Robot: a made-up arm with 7 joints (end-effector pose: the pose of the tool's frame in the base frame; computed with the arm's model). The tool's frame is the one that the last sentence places.
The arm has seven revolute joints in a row. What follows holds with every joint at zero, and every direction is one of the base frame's. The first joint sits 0.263 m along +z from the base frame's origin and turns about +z. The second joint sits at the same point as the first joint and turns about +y. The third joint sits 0.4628 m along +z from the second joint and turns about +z. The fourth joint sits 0.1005 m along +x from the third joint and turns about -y. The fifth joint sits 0.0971 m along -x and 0.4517 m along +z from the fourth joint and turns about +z. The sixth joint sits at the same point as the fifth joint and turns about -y. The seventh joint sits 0.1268 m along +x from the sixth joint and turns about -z. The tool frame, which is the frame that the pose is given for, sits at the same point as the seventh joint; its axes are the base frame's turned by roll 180, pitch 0 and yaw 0 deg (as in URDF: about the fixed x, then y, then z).
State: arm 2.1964 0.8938 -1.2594 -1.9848 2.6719 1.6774 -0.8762
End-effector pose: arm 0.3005 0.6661 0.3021 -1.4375 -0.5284 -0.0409
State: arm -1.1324 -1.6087 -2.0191 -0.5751 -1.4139 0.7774 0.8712
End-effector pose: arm -0.6344 0.7546 0.0054 1.4465 1.5035 0.4071
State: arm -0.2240 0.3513 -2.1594 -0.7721 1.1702 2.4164 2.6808
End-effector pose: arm -0.0024 -0.2723 1.2431 0.9475 1.0349 -1.3760
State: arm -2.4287 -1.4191 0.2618 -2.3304 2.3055 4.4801 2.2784
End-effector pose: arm 0.2278 0.0905 0.6871 1.3630 -1.4216 -1.3366
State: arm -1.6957 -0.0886 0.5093 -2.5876 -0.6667 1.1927 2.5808
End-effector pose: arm 0.1428 -0.4269 0.3093 -0.3535 -1.6707 -0.5350
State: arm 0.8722 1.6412 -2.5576 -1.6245 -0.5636 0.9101 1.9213
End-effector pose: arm 0.5729 0.1760 0.7968 -1.2584 -1.5113 1.0130
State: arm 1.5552 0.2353 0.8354 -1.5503 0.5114 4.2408 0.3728
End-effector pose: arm -0.2975 0.4534 0.7900 -0.8938 -0.1328 -0.2265
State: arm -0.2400 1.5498 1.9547 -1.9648 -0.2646 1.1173 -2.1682
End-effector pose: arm 0.4152 0.5145 0.4950 1.2496 -1.6950 -0.1342
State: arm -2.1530 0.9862 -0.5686 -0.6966 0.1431 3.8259 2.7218
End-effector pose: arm -0.5416 -0.6153 0.6174 0.9339 1.0661 -2.7388
